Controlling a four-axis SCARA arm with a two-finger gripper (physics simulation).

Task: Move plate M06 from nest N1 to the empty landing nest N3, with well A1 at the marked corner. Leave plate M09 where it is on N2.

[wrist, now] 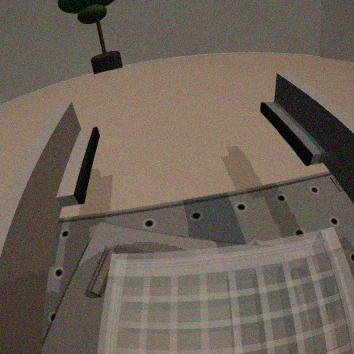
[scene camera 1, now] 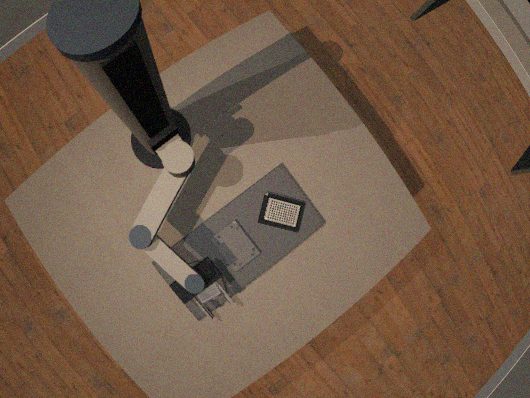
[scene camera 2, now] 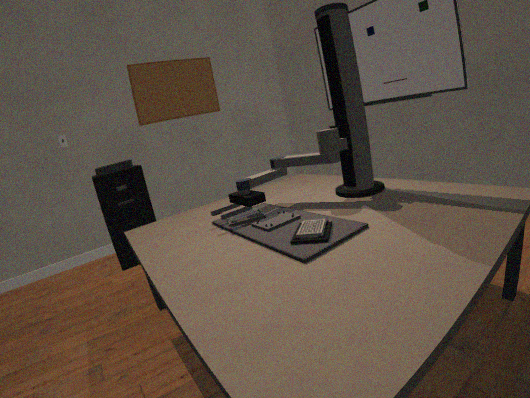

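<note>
A clear gridded plate (scene camera 1: 211,294) (wrist: 220,300) sits on a grey nest (wrist: 80,315) at the board's far left end, with a small corner block beside its left corner in the wrist view. My gripper (scene camera 1: 222,309) (scene camera 2: 221,218) (wrist: 179,99) is open and empty; its fingertips are beyond the plate's edge in the wrist view. A pale nest (scene camera 1: 237,244) (scene camera 2: 275,220) with small pins at the board's middle is empty. A white plate with dark wells (scene camera 1: 282,211) (scene camera 2: 312,227) sits on a black nest (scene camera 1: 262,212) (scene camera 2: 307,241) at the other end. Plate names and well A1 cannot be read.
The grey board (scene camera 1: 312,220) (scene camera 2: 345,225) (wrist: 172,217) carries the nests and has dark holes along its edge. It lies on the beige table (scene camera 1: 340,180) (scene camera 2: 320,310). The robot column (scene camera 1: 92,80) (scene camera 2: 357,100) stands behind the board.
</note>
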